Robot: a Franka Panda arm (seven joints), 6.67 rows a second.
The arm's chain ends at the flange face. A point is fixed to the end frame.
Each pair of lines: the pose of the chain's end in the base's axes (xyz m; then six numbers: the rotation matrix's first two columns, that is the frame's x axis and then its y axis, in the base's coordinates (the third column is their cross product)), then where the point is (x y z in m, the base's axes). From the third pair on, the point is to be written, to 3 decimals.
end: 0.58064 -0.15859 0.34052 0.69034 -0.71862 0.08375 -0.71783 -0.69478 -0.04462
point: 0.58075 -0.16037 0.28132
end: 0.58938 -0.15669 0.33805 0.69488 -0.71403 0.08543 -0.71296 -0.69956 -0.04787
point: 0.58971 -0.15841 0.27884
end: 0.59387 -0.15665 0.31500 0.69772 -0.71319 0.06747 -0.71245 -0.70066 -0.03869
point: 0.593 -0.158 0.256
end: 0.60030 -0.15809 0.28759 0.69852 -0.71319 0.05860 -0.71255 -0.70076 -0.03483
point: 0.599 -0.159 0.228
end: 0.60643 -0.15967 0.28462 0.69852 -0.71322 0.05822 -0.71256 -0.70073 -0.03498
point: 0.605 -0.161 0.225
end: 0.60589 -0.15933 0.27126 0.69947 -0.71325 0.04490 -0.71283 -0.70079 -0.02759
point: 0.604 -0.160 0.212
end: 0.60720 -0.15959 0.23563 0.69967 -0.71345 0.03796 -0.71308 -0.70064 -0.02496
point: 0.605 -0.160 0.176
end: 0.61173 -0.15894 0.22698 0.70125 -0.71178 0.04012 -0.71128 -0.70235 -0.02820
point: 0.609 -0.160 0.168
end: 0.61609 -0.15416 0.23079 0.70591 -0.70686 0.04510 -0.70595 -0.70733 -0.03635
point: 0.614 -0.155 0.172
